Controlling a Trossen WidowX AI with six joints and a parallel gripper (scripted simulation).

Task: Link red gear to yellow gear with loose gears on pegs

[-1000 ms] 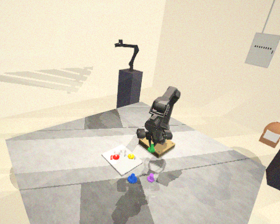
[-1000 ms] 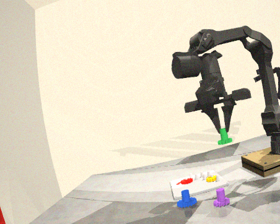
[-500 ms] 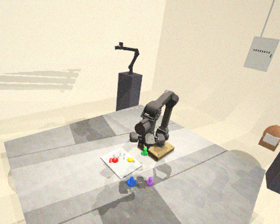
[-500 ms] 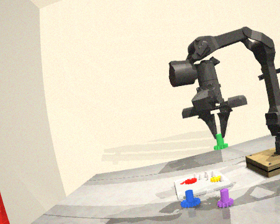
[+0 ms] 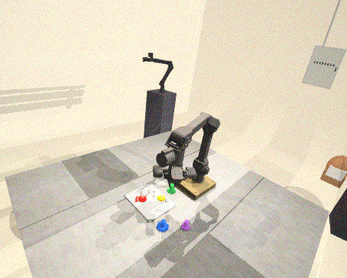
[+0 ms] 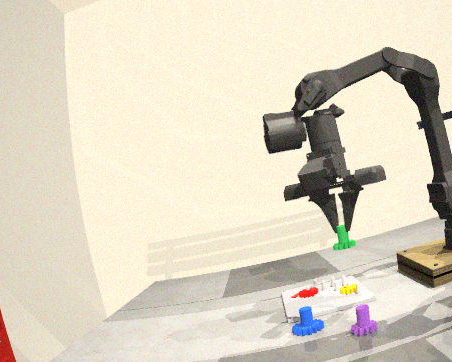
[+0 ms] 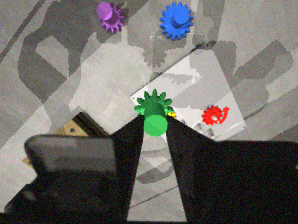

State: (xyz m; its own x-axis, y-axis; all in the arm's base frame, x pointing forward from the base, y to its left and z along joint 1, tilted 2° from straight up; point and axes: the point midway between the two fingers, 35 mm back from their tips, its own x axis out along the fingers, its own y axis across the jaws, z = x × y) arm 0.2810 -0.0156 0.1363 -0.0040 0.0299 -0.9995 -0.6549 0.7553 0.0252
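The red gear lies 13 cm to the right of my gripper tip, 13 cm below it and 4 cm ahead of it. The rest, counted from my gripper tip: yellow gear: 13 cm below, 7 cm to the right, 3 cm behind; then blue gear: 13 cm below, 10 cm ahead, 4 cm to the left; then green gear: 1 cm below.
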